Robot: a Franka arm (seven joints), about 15 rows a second.
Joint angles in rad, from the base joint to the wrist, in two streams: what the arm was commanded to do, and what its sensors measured. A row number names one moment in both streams.
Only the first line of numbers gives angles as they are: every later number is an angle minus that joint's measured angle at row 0.
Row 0, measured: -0.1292, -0.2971, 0.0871, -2.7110, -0.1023, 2.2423, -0.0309
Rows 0 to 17, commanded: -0.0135, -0.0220, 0.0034, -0.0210, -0.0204, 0.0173, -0.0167; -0.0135, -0.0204, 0.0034, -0.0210, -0.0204, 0.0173, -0.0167; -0.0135, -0.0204, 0.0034, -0.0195, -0.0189, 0.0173, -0.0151; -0.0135, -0.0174, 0.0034, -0.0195, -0.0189, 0.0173, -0.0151; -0.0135, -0.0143, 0.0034, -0.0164, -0.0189, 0.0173, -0.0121; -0.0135, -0.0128, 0.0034, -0.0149, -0.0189, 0.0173, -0.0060; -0.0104, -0.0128, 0.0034, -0.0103, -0.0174, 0.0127, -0.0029; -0.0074, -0.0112, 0.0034, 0.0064, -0.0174, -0.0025, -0.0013; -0.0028, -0.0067, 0.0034, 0.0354, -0.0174, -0.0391, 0.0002; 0.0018, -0.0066, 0.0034, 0.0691, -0.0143, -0.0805, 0.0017; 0.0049, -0.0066, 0.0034, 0.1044, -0.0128, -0.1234, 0.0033; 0.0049, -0.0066, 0.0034, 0.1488, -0.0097, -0.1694, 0.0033; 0.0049, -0.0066, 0.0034, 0.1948, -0.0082, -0.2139, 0.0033; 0.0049, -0.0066, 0.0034, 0.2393, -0.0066, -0.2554, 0.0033; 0.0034, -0.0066, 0.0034, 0.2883, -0.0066, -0.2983, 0.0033; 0.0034, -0.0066, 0.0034, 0.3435, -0.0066, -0.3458, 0.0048; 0.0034, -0.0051, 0.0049, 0.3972, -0.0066, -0.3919, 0.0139; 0.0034, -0.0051, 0.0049, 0.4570, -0.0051, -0.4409, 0.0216
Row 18, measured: 0.0013, -0.0045, 0.0010, 0.2966, -0.0001, -0.3026, 0.0006
